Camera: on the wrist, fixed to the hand. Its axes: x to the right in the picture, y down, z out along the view.
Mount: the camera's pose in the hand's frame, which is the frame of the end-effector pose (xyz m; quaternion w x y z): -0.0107 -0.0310 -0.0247 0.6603 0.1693 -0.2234 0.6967
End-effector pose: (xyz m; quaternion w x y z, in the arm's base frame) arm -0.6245 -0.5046 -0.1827 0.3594 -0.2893 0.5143 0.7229
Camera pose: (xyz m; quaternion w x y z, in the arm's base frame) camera -0.5918 -0.5239 -0.1984 0.1025 -0.3896 -0.5833 -0.7053
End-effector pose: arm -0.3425 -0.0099 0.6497 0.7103 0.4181 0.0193 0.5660
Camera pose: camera -0.3343 -0.0048 0.6098 0.0082 0.5362 -0.3414 0.7719
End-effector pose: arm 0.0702 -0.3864 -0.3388 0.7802 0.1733 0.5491 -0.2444
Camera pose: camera 0.0304 -0.3965 -0.3371 0.7788 0.5745 0.0262 0.2505
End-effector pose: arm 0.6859 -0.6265 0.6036 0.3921 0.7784 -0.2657 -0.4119
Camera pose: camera 0.7041 -0.5919 0.5912 0.3548 0.3032 -0.8751 -0.1277
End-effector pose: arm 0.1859 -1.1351 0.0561 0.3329 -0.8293 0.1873 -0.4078
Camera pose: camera 0.1609 -1.1168 0.0831 0.6862 -0.4519 0.5581 0.1162
